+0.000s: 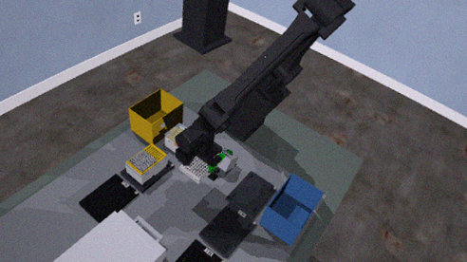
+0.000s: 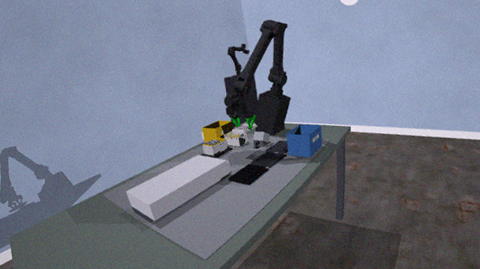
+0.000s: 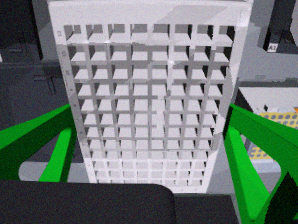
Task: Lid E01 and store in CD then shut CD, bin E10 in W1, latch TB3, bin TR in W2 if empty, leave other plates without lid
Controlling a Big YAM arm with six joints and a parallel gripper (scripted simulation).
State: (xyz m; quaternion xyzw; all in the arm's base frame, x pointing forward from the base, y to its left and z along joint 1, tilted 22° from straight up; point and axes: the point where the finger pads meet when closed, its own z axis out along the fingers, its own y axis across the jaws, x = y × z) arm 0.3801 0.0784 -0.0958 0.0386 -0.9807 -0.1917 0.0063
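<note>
My gripper is now 9 cm past the yellow bin W1, 34 cm to the left of it and 11 cm above it. The rest, counted from my hand: tip rack TR: 8 cm ahead, 19 cm to the right, 9 cm below; then white assay plate: right at my hand; then tip box TB3: 9 cm behind, 18 cm to the right, 11 cm below.
</note>
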